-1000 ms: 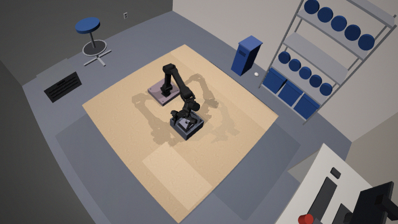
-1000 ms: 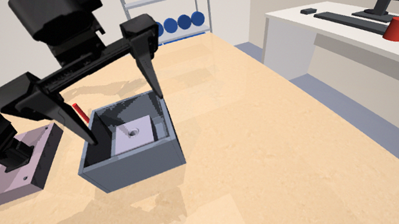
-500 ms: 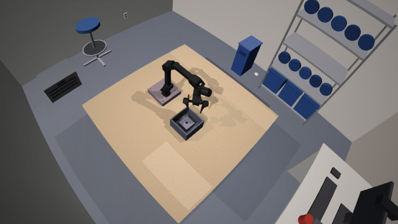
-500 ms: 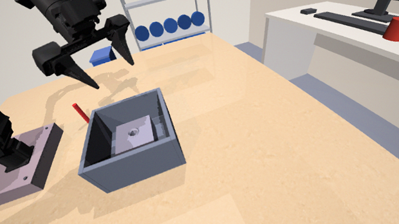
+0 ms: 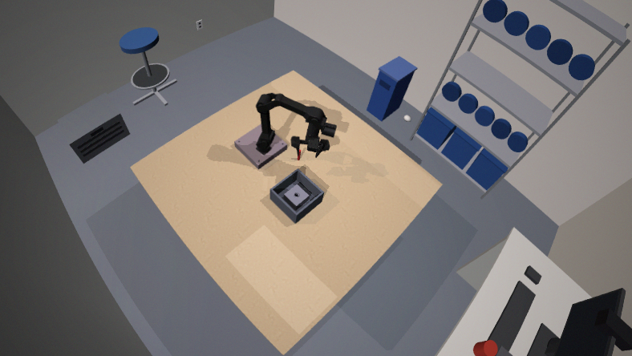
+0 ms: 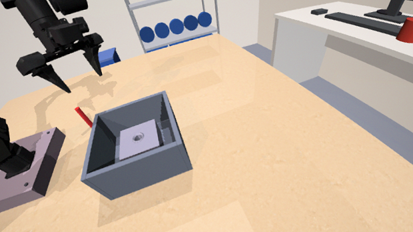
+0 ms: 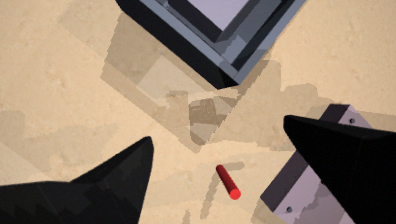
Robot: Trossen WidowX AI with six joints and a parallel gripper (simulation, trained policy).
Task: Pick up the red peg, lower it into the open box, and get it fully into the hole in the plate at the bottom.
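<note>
Right now the red peg is 120 mm below my gripper tip, 90 mm behind it and 60 mm to the left of it. Round my gripper tip: grey box 160 mm to the right, 130 mm below, 70 mm ahead; pale plate 160 mm to the right, 110 mm below, 70 mm ahead.
</note>
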